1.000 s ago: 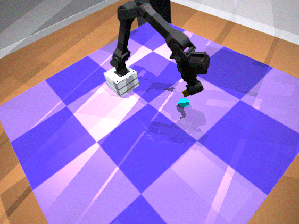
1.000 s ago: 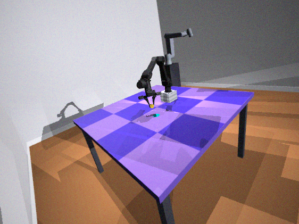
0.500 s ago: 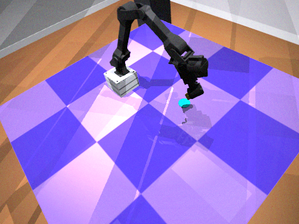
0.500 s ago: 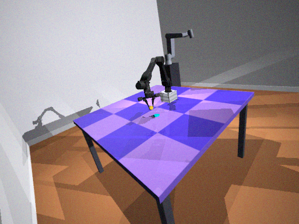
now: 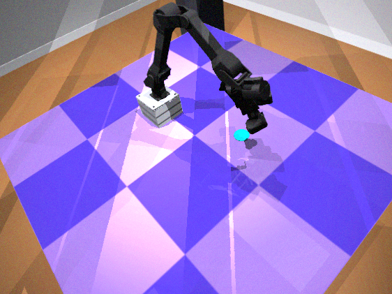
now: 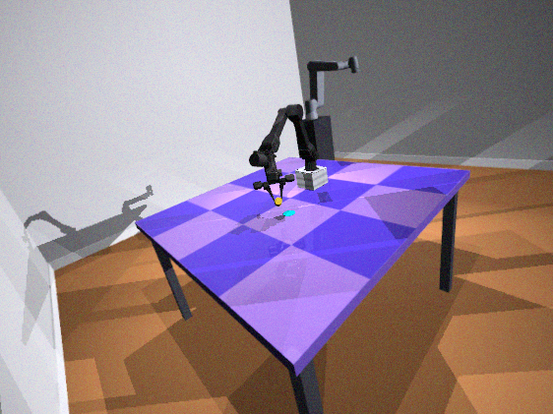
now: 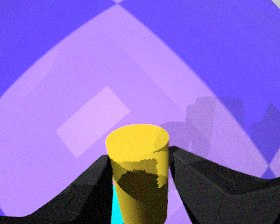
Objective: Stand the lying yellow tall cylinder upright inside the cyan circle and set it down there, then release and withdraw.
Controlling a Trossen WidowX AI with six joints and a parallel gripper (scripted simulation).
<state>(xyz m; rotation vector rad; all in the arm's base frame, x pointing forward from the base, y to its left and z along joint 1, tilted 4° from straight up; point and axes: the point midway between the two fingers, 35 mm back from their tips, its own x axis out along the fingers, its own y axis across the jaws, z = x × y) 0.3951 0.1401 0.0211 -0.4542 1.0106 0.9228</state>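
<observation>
Now: gripper tip 7 cm past the cyan circle, 3 cm to the left of it and 10 cm above it. From my gripper tip the other things lie so: yellow cylinder: 1 cm behind, 1 cm to the right, 1 cm below.
</observation>
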